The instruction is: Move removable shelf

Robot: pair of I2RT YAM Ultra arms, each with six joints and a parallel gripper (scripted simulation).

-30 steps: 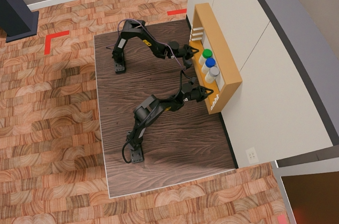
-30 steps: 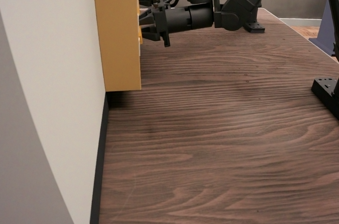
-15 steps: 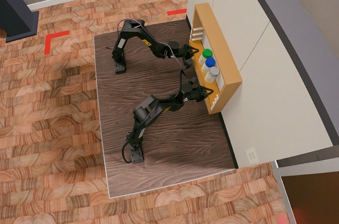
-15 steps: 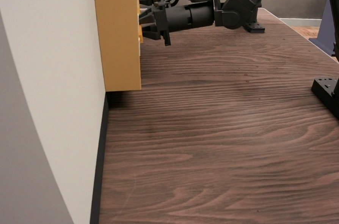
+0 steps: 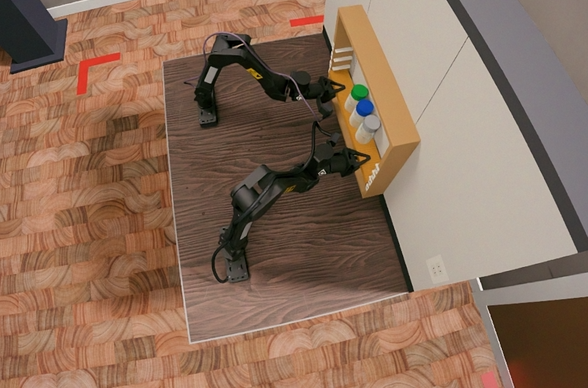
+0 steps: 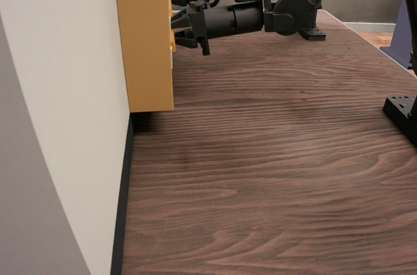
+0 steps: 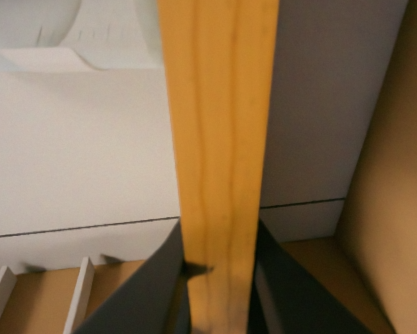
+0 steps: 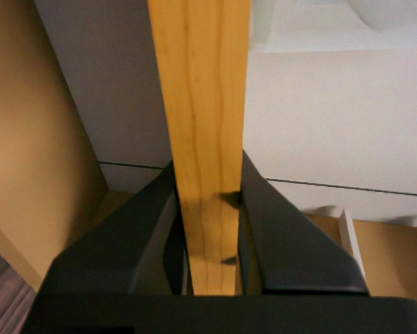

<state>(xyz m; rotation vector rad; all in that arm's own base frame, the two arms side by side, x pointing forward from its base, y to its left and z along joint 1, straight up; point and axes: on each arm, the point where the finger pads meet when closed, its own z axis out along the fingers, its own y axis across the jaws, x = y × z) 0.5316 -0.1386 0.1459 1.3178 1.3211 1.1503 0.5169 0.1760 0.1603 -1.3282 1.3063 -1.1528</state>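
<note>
Right now my left hand is 10 mm short of the green-capped bottle, 90 mm to the left of it and 60 mm below it. The rest, counted from my left hand: orange wall rack: 10 mm ahead, 150 mm to the right, 100 mm above; blue-capped bottle: 10 mm ahead, 150 mm to the right, 60 mm above; removable shelf: 150 mm to the right.
Now: right hand 10 mm short of the grey-capped bottle, 80 mm to the right of it and 60 mm below it. Also, from my right hand: orange wall rack (20 mm ahead, 150 mm to the left, 100 mm above); then blue-capped bottle (10 mm ahead, 140 mm to the left, 60 mm above); then removable shelf (10 mm ahead, 150 mm to the left).
</note>
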